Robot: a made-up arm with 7 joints.
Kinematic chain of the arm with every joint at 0, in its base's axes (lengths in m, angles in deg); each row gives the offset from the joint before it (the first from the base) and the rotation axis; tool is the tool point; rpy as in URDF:
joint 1: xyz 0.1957 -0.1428 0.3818 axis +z
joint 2: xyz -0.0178 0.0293 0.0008 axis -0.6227 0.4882 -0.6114
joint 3: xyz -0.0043 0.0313 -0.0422 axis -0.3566 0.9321 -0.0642
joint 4: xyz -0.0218 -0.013 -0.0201 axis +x
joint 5: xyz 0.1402 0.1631 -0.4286 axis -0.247 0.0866 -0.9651
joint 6: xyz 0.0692 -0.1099 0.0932 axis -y
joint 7: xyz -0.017 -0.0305 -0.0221 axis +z
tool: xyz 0.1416 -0.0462 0.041 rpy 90 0 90
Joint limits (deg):
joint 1: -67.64..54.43
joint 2: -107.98..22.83
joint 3: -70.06..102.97
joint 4: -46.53..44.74
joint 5: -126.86..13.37
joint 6: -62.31..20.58
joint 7: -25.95..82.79
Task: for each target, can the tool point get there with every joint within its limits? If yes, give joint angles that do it. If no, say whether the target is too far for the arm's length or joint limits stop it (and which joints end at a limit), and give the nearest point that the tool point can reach.
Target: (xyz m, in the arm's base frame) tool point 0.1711 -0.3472 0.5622
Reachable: no: joint limits stop it (at a limit: joint 2, joint 3, joint 4, joint 5, joint 6) | nearest point 0.1628 -0.4161 0.6529 | short by 0.114 m
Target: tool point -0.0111 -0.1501 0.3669
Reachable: no: joint limits stop it (at a limit: joint 1, joint 3, joint 4, joint 5, joint 6, joint 7) | nearest point -0.1329 -0.1571 0.3484 | short by 0.123 m
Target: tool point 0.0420 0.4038 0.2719
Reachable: yes | joints 20.49 -27.60 9.18 25.92 -93.76 -38.09 44.64
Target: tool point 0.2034 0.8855 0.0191
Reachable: no: too far | nearest point 0.2007 0.5193 0.1560 | short by 0.391 m
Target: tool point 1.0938 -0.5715 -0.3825
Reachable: no: too far | nearest point 0.6839 -0.3485 -0.0301 | short by 0.585 m
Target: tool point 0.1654 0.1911 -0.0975
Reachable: yes | joints -6.98 8.35 56.05 23.70 -95.80 -24.72 31.06
